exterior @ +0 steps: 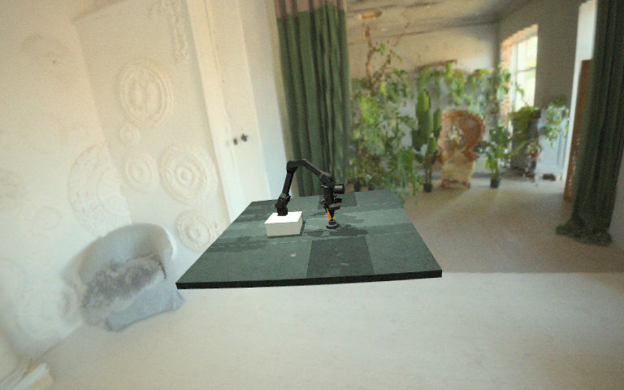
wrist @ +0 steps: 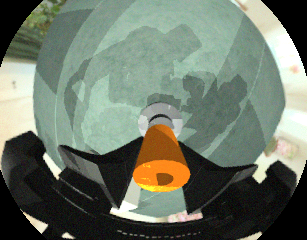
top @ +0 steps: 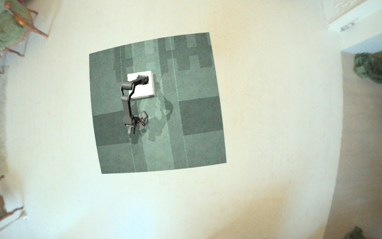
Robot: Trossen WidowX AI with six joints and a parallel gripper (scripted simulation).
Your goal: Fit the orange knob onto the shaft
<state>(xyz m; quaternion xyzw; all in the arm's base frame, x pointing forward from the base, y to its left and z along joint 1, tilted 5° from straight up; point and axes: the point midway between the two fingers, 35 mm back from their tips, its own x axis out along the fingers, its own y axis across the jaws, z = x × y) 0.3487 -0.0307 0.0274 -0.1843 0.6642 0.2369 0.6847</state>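
The orange knob is 20 mm above my gripper tip. From my gripper tip the other things lie so: round pedestal: 40 mm below.
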